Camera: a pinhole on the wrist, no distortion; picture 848 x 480 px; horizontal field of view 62.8 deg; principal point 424.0 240.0 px. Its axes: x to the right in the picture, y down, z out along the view. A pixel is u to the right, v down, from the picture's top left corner.
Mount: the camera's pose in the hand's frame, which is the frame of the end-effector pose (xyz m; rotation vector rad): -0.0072 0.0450 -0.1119 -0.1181 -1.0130 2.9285
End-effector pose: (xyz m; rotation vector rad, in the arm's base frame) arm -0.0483 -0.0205 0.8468 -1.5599 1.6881 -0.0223
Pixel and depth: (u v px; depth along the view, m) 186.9 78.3 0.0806
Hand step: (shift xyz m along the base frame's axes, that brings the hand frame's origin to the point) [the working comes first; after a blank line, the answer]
In the camera's frame: -0.0275 -0.0188 0.0806

-0.0254 -0.0270 0.0119
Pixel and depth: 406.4 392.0 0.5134
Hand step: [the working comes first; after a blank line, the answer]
In the camera's frame: -0.0130 0.1123 0.5134

0.4162 0.0590 0.0604
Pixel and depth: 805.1 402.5 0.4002
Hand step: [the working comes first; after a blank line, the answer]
In the camera's frame: 0.2196 0.0936 0.4002

0.2613 0.2228 0.1886
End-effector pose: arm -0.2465 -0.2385 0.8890 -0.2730 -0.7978 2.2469
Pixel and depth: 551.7 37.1 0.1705
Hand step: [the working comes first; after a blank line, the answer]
In the camera's frame: 0.0313 -0.0498 0.1705

0.0272 -0.0498 0.0493
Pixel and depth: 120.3 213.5 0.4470
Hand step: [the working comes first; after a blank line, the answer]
In the camera's frame: -0.1954 -0.0171 0.4470

-0.0839 0.1085 0.3519
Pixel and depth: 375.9 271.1 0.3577
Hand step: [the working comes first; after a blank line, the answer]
In the camera's frame: -0.0248 0.0160 0.3577

0.0511 0.0197 0.2420
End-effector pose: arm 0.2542 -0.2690 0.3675 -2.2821 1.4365 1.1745
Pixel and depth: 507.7 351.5 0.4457
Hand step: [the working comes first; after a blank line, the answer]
In the camera's frame: 0.0537 0.0715 0.4457

0.1148 0.3127 -0.1208
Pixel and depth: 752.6 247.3 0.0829
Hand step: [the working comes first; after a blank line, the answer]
In the camera's frame: 0.0392 0.0009 0.0829

0.0179 0.0110 0.0700
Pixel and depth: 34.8 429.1 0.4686
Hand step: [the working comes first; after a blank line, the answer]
In the camera's frame: -0.2626 0.1276 0.4686

0.2448 0.1438 -0.3621
